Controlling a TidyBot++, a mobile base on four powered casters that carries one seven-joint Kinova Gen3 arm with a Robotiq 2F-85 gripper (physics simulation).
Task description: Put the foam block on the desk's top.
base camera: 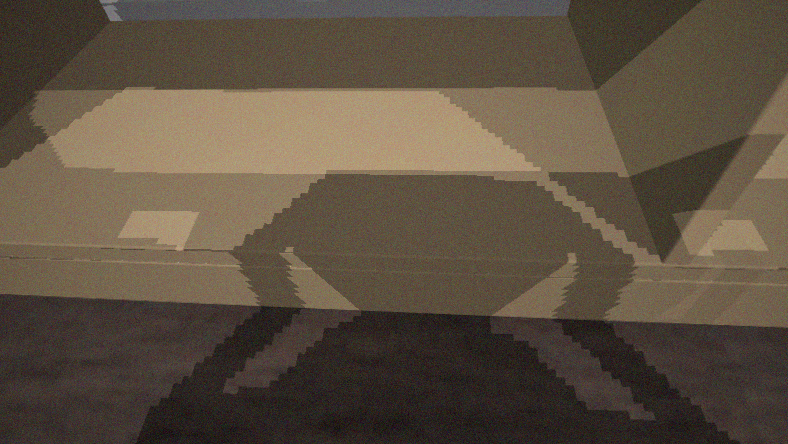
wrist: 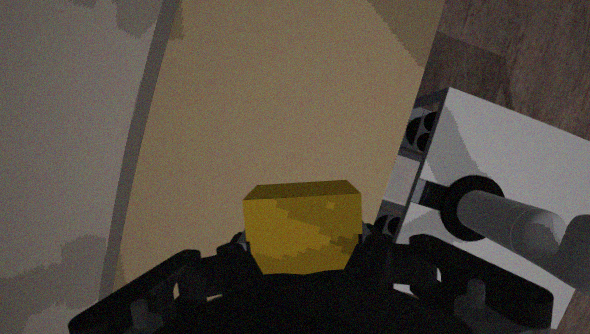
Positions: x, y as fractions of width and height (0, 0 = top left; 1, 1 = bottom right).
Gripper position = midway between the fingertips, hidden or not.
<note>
In view: my gripper (wrist: 0.52, 0.71) and a yellow foam block (wrist: 0.50, 0.68).
The base camera view does not show the yellow foam block: it is out of frame.
</note>
